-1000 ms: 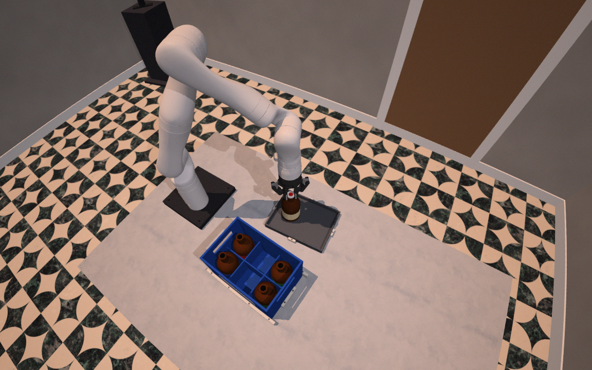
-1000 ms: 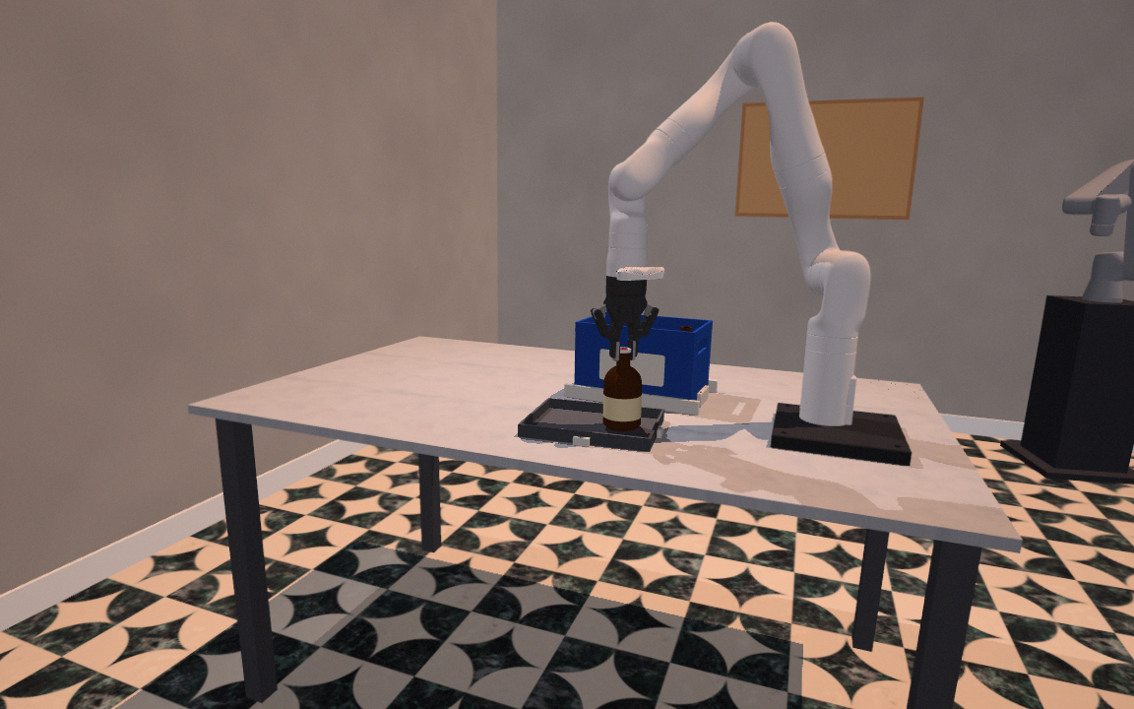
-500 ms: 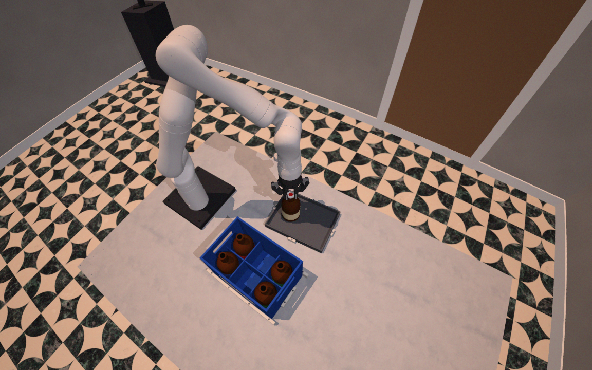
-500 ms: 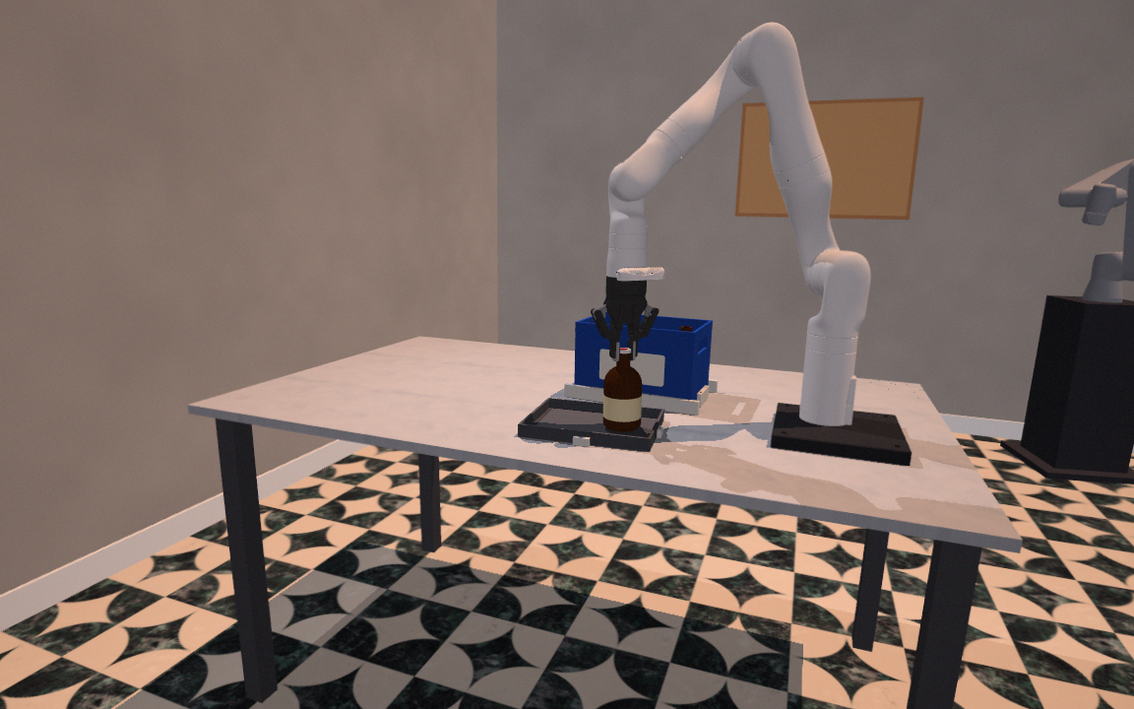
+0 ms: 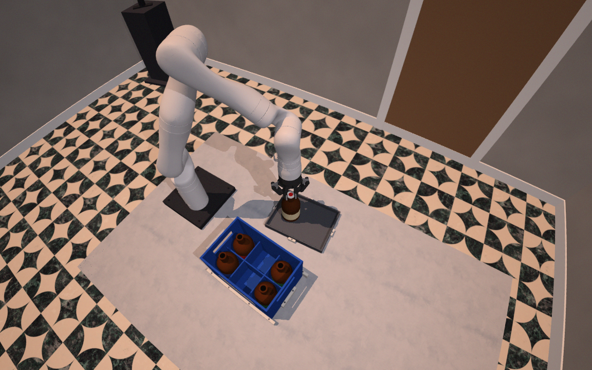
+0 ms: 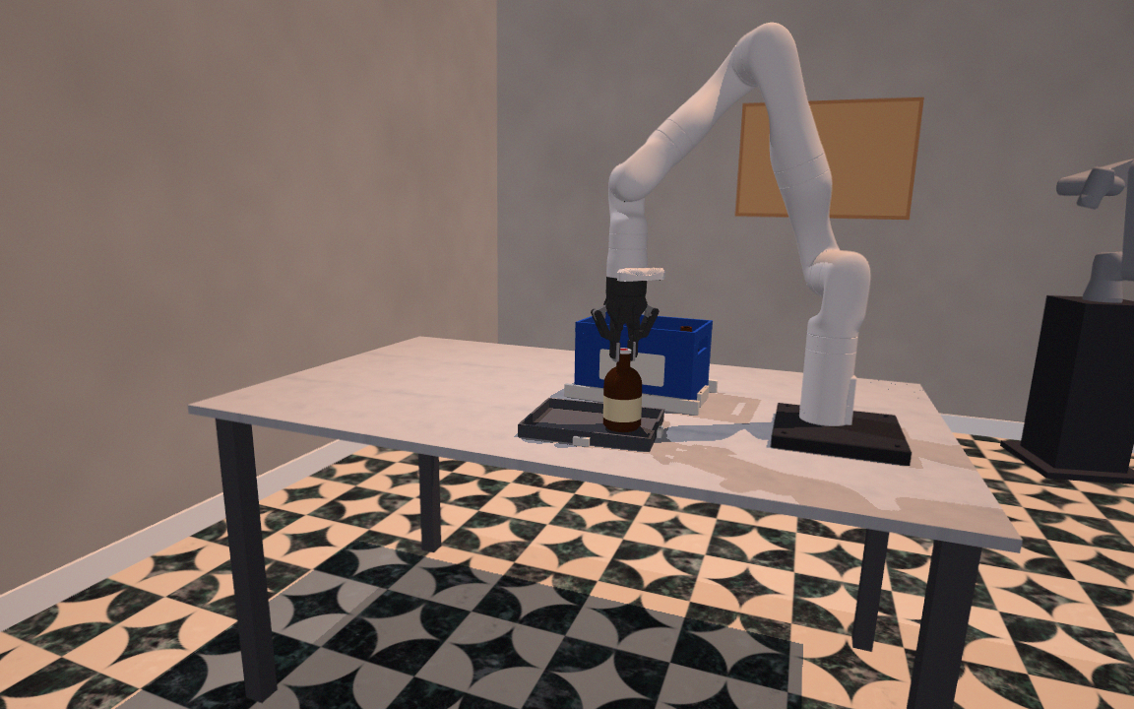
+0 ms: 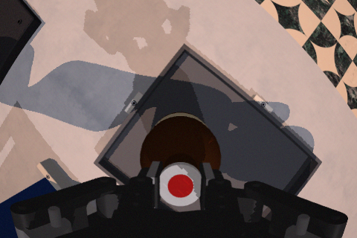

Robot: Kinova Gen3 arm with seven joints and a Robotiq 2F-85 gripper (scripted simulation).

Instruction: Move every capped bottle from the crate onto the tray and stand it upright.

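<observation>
My gripper is now 7 cm above the brown capped bottle. From my hand the other things lie so: dark tray: 15 cm below, 5 cm ahead, 1 cm to the right; then blue crate: 28 cm to the right, 8 cm below, 3 cm behind.
</observation>
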